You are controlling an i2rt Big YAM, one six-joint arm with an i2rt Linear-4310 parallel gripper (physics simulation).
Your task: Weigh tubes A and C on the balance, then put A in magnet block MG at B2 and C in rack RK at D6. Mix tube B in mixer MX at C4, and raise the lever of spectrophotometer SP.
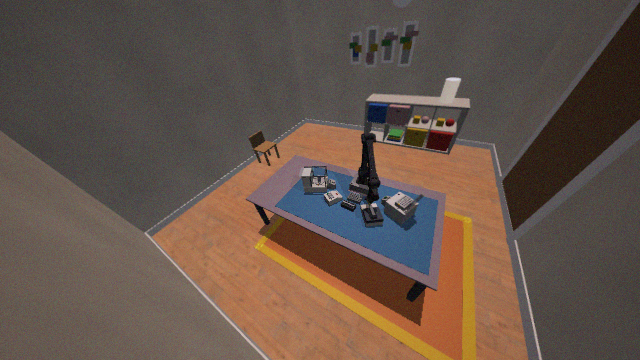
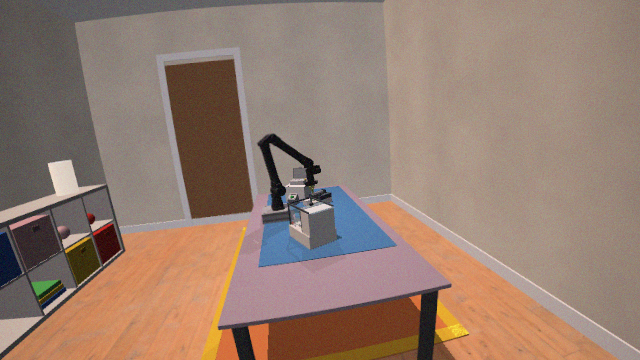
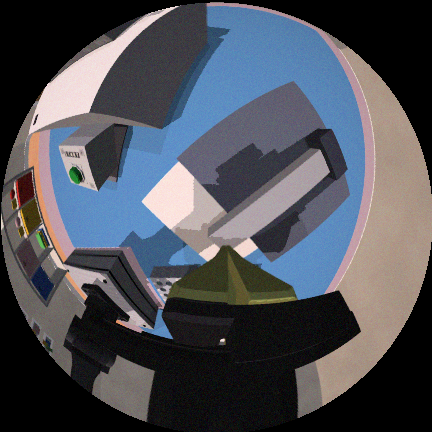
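The spectrophotometer SP is a grey block on the blue mat. Its long light lever bar lies along its top and ends in a dark handle. My gripper is shut, with nothing between its olive fingers. Its tips are just over the near end of the lever bar. The glass-walled balance stands at the mat's far end. The hole rack lies near the arm's base. The tubes are too small to make out.
A big white device stands beside the spectrophotometer. A small box with a green start button, a keypad unit and a black block also stand on the mat. A shelf unit stands behind the table.
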